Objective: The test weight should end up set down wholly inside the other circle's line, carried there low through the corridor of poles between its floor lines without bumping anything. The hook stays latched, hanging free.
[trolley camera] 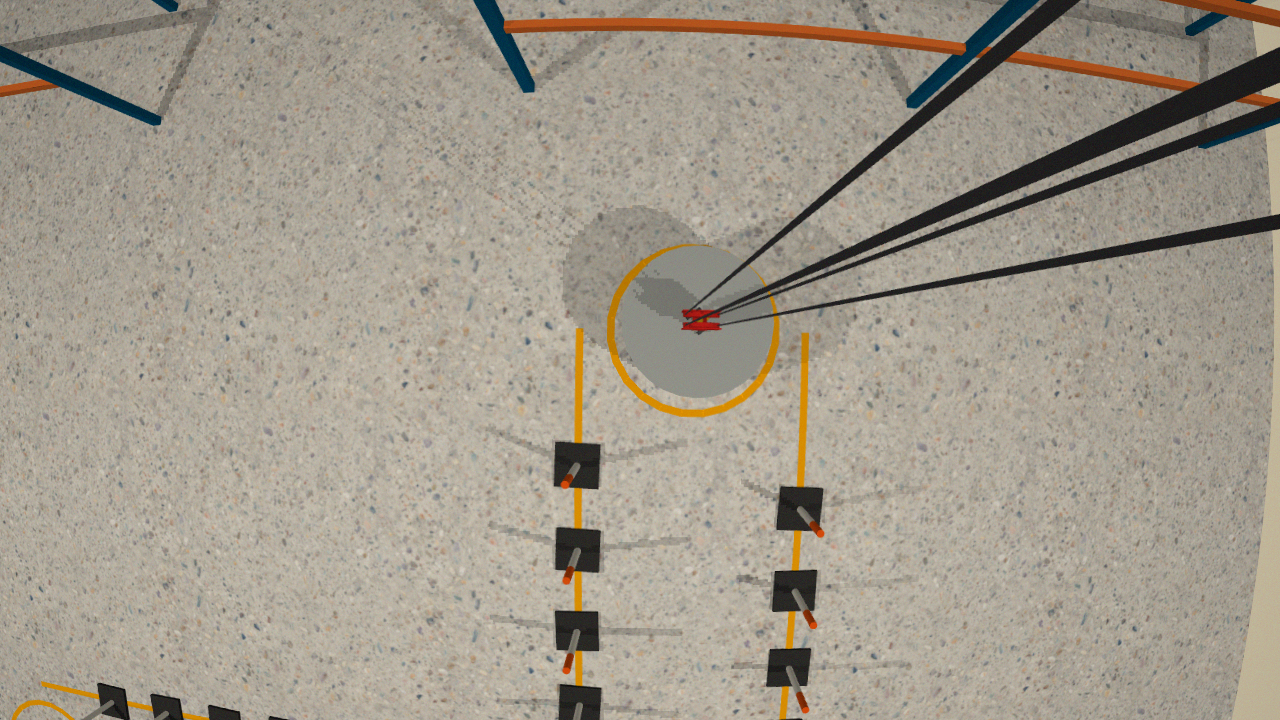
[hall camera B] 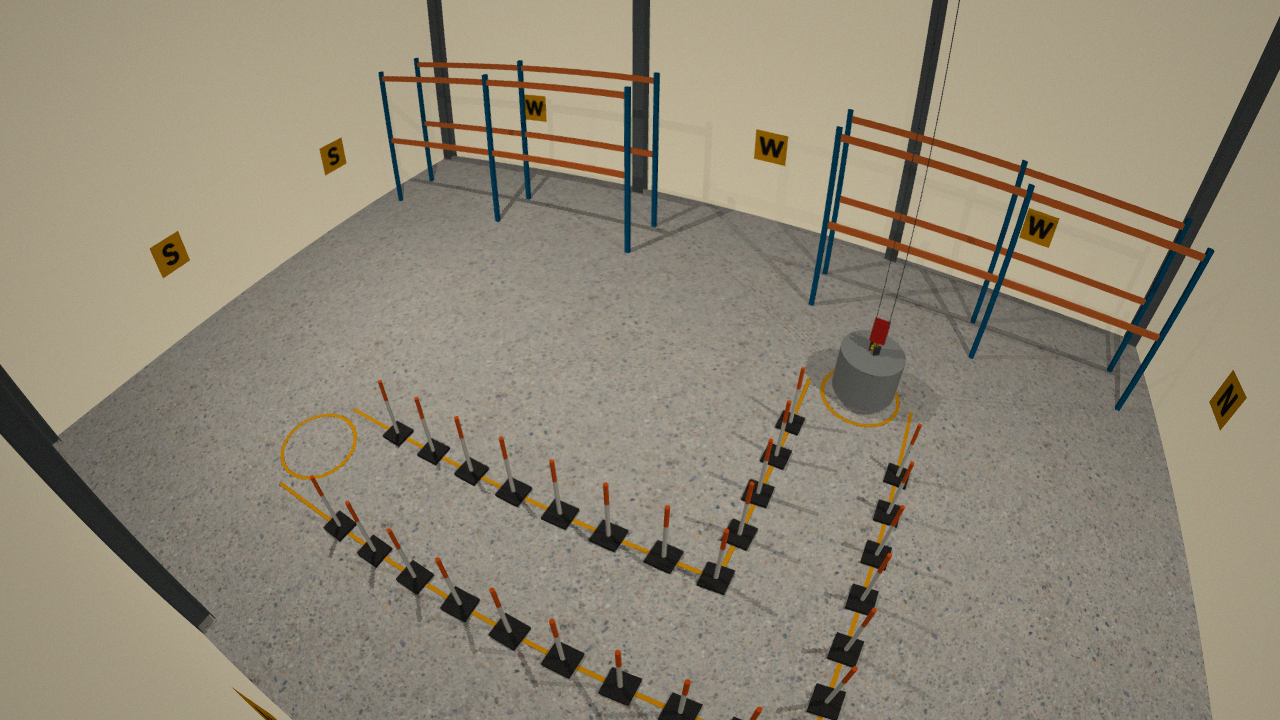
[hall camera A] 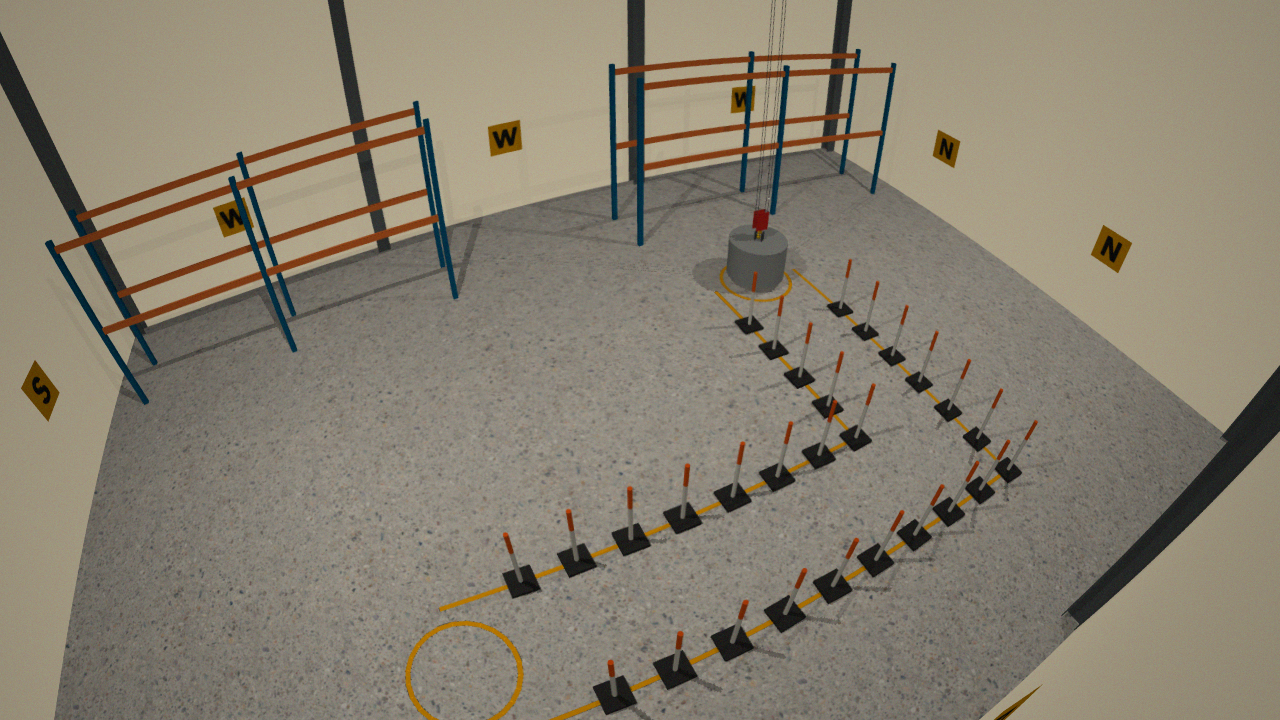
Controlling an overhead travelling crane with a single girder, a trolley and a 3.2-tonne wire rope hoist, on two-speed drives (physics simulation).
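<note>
The grey cylindrical test weight [hall camera A: 756, 261] [hall camera B: 867, 376] [trolley camera: 698, 367] is upright at the near circle [hall camera A: 756, 300] [hall camera B: 868, 425] [trolley camera: 696, 412] by the corridor's end. Its top reaches slightly past the ring's upper edge in the trolley view; a gap under it cannot be told. My hook [hall camera A: 759, 234] [hall camera B: 875, 347] [trolley camera: 700, 320], under the red block, is shut on the weight's top. The ropes run up from it. The other circle [hall camera A: 408, 671] [hall camera B: 319, 414] [trolley camera: 35, 702] bears no weight. The corridor's floor lines [hall camera A: 472, 599] [hall camera B: 304, 501] [trolley camera: 804, 402] make one sharp bend.
Orange-tipped poles on black bases [hall camera A: 749, 324] [hall camera B: 790, 422] [trolley camera: 577, 465] line both sides. The nearest ones stand close to the weight. A blue and orange rack [hall camera A: 640, 179] [hall camera B: 825, 241] [trolley camera: 514, 62] stands behind it. A second rack [hall camera A: 264, 268] [hall camera B: 490, 161] stands farther along the wall.
</note>
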